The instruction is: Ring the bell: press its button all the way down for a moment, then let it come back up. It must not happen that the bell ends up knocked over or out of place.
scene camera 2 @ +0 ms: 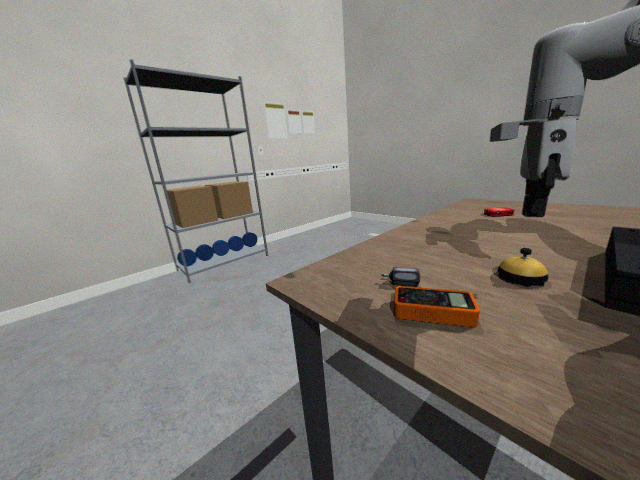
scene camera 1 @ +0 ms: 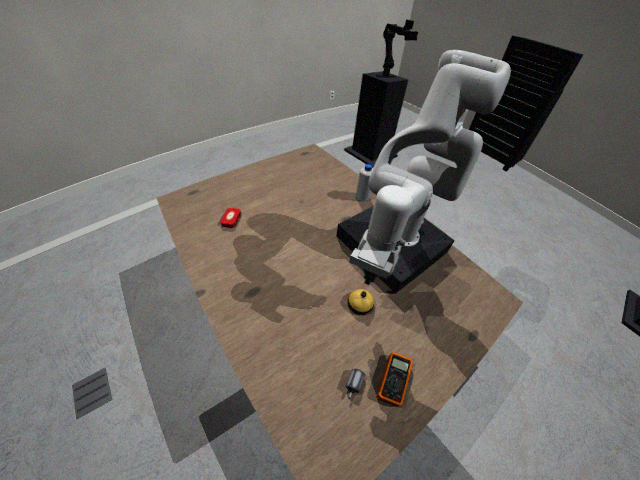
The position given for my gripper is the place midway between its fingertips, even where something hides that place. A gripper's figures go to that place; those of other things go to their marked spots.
Labels:
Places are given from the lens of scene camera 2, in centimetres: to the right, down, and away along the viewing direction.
my gripper [scene camera 2: 532, 216]: 42, -5, 48
bell [scene camera 2: 516, 269]: 40, 6, 50

